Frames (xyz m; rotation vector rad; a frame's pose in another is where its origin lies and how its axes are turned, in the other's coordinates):
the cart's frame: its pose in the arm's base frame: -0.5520 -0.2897 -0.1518 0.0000 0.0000 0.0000
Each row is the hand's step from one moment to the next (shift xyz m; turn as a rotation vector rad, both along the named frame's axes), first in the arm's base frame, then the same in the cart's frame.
Working: the arm's base frame: its pose in the cart's frame: 0.5520 0.2897 0.1518 0.0000 0.0000 0.0000

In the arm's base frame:
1: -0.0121 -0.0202 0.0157 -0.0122 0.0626 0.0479
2: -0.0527 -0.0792 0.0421 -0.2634 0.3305 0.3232
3: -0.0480 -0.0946 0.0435 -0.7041 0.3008 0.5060
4: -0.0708 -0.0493 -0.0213 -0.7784 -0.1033 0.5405
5: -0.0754 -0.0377 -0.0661 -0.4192 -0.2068 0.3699
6: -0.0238 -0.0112 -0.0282 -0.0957 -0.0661 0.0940
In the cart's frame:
1: -0.0121 -0.0202 0.0157 -0.0122 0.0626 0.0479
2: -0.0527 -0.0792 0.0421 -0.2634 0.3305 0.3232
3: -0.0480 -0.0946 0.0435 -0.7041 0.3008 0.5060
4: -0.0708 -0.0493 -0.0213 -0.7784 -0.1033 0.5405
5: -0.0754 -0.0377 -0.0661 -0.4192 -0.2068 0.3699
6: -0.0238 -0.0112 -0.0282 -0.0957 -0.0661 0.0940

